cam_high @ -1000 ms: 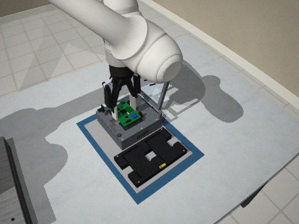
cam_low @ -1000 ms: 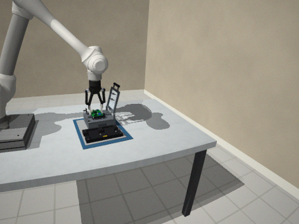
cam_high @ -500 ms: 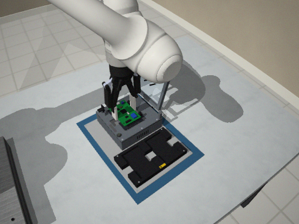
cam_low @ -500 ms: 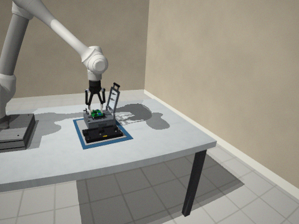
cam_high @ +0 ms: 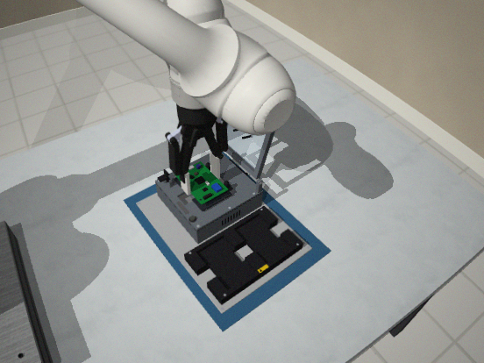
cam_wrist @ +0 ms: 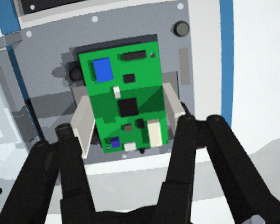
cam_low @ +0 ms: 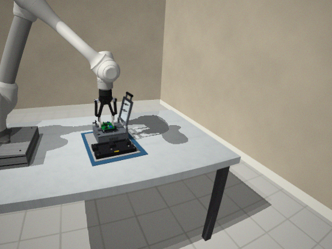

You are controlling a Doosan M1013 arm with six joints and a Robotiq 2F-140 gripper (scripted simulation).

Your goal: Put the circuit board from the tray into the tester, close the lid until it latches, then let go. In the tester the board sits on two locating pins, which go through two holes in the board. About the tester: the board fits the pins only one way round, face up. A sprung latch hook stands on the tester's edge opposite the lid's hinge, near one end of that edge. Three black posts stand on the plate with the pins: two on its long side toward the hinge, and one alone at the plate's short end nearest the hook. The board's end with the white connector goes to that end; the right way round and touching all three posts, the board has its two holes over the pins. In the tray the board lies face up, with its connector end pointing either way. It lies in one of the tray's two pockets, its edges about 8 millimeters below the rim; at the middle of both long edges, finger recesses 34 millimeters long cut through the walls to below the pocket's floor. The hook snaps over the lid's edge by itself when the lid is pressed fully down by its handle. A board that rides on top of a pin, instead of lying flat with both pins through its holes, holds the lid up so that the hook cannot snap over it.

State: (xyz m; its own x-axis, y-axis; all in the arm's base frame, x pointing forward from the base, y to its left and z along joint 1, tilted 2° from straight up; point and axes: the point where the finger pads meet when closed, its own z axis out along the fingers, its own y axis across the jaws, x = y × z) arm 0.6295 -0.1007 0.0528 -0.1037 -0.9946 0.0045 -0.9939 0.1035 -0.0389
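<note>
The green circuit board lies 20 mm below my hand. From my hand the other things lie so: latch hook (50 mm behind, 60 mm to the left, 20 mm below); then tester lid (130 mm ahead, 10 mm to the right, 80 mm above).
</note>
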